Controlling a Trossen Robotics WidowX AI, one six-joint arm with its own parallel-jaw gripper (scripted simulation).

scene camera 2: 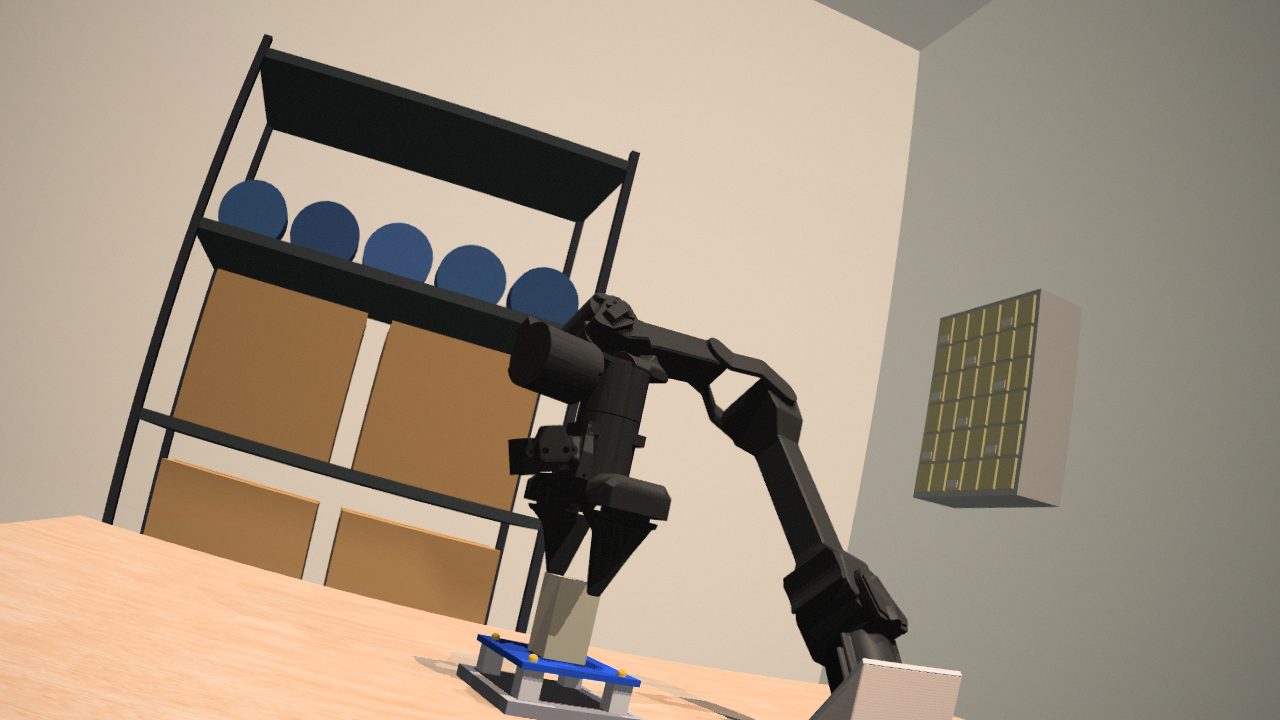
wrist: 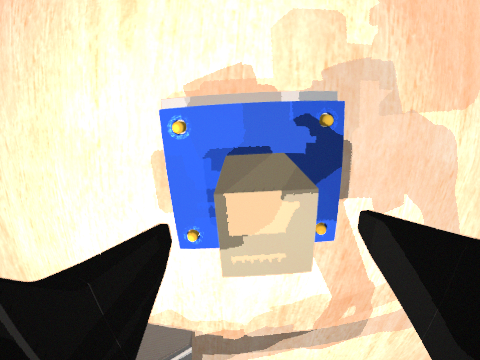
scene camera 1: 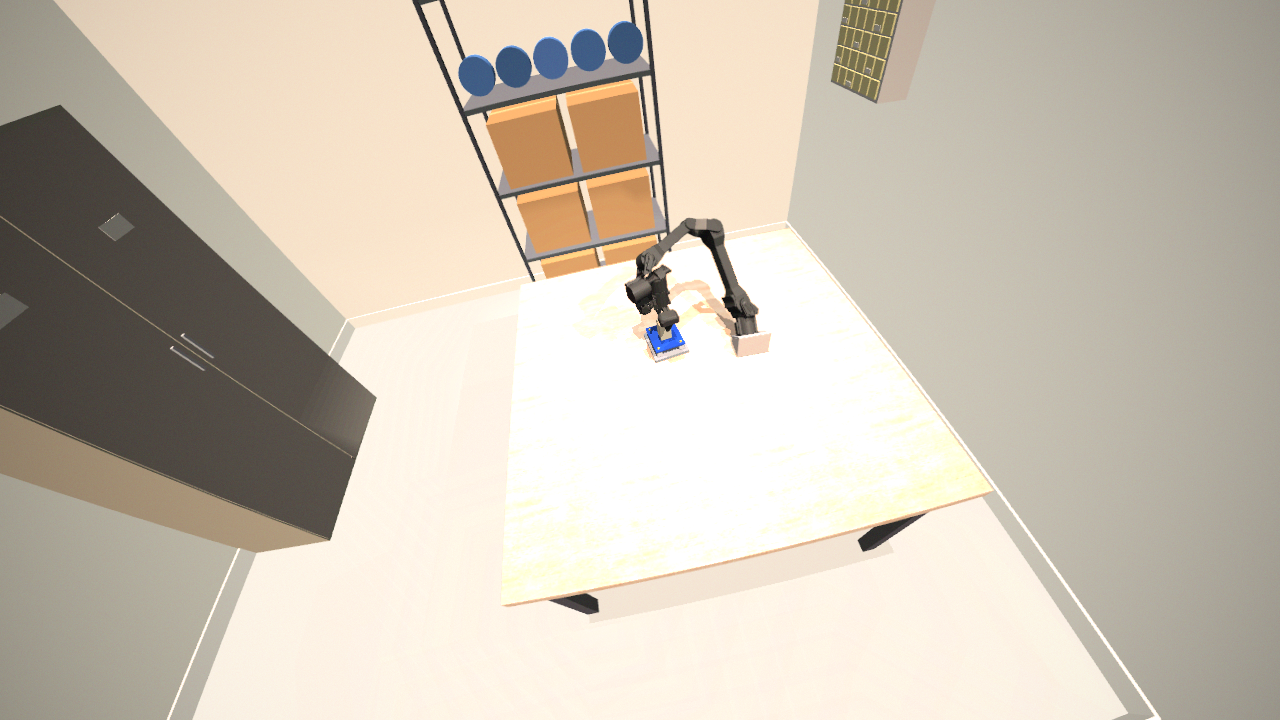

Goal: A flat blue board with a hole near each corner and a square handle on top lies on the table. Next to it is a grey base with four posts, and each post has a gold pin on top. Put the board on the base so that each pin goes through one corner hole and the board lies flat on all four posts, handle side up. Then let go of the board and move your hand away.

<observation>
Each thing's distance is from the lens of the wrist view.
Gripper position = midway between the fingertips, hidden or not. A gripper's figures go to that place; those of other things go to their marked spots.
my gripper (wrist: 266, 228): 0.10 m
grey base (wrist: 240, 97): 0.18 m
</observation>
